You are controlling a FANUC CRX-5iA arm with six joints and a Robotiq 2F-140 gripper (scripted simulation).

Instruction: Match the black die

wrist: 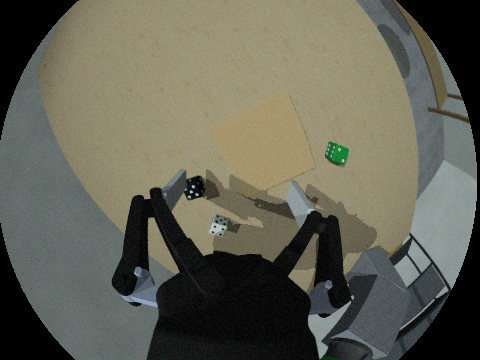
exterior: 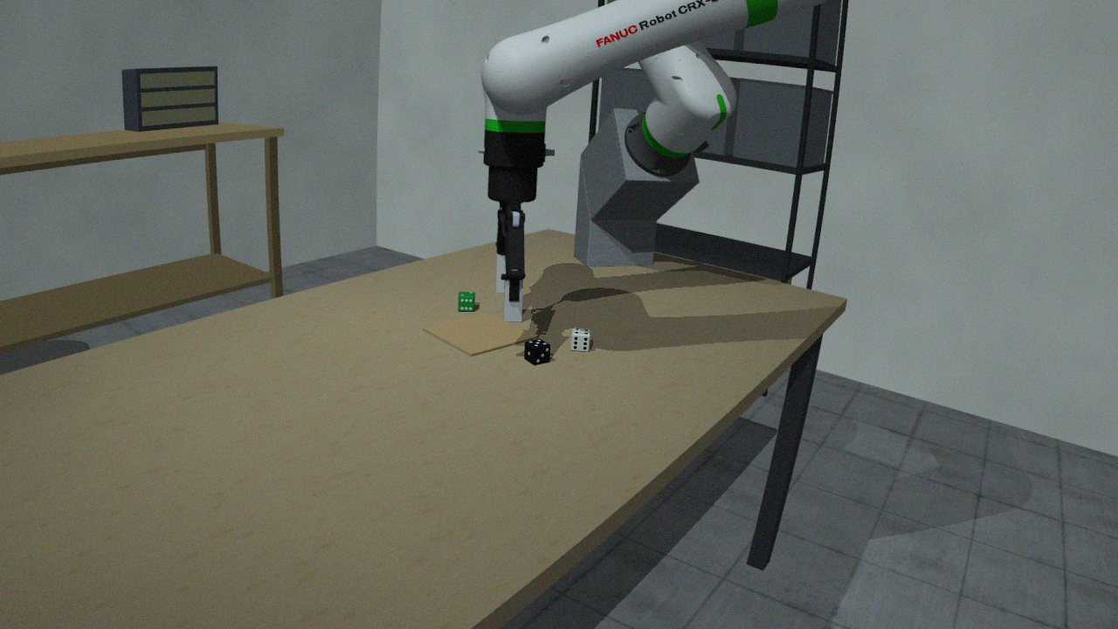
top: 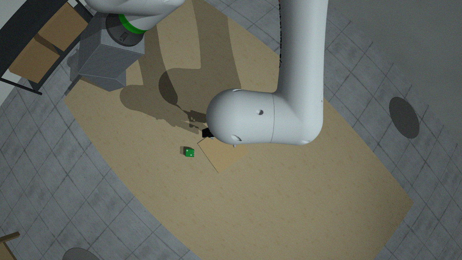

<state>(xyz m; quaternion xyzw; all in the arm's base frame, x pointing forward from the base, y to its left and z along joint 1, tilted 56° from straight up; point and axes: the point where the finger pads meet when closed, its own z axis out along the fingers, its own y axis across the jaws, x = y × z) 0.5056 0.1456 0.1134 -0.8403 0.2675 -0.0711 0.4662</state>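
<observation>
Now: hand 1 cm past the black die, 8 cm to the right of it and 6 cm above it. Round my hand: white die 10 cm behind, 7 cm to the left, 6 cm below; green die 2 cm behind, 18 cm to the right, 6 cm below; tan mat 2 cm ahead, 5 cm to the right, 7 cm below.
</observation>
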